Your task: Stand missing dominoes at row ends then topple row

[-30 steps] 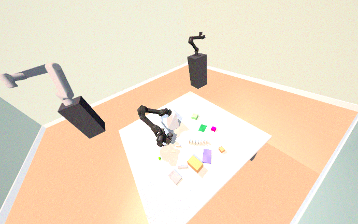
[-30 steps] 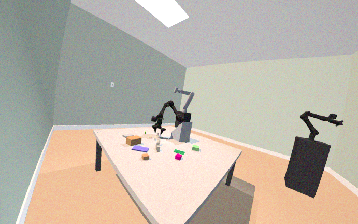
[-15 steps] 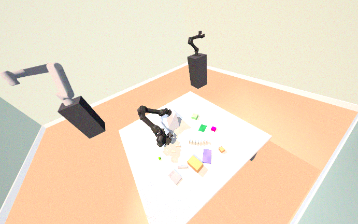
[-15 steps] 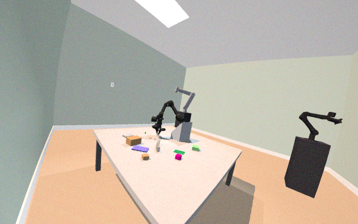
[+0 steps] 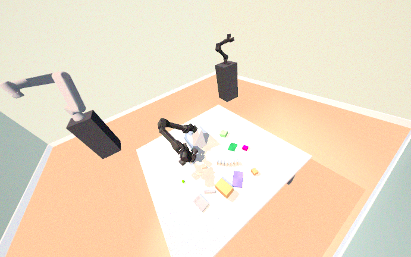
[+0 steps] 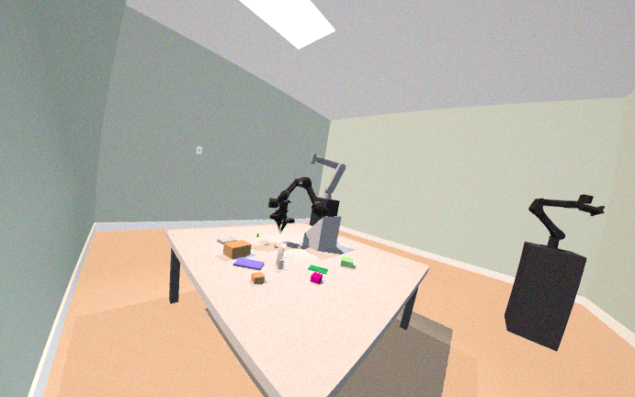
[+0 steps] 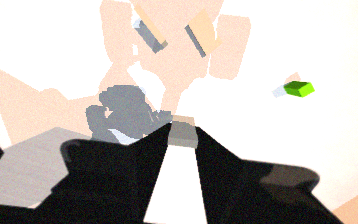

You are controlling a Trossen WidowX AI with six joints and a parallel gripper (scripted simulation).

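My gripper tip is 14 cm to the left of the tiny green cube, 9 cm short of it and 7 cm above it. From my gripper tip the other things lie so: pale green block 48 cm to the left, 15 cm behind, 7 cm below; green tile 44 cm to the left, 8 cm below, 5 cm ahead; purple slab 35 cm ahead, 25 cm to the left, 8 cm below.
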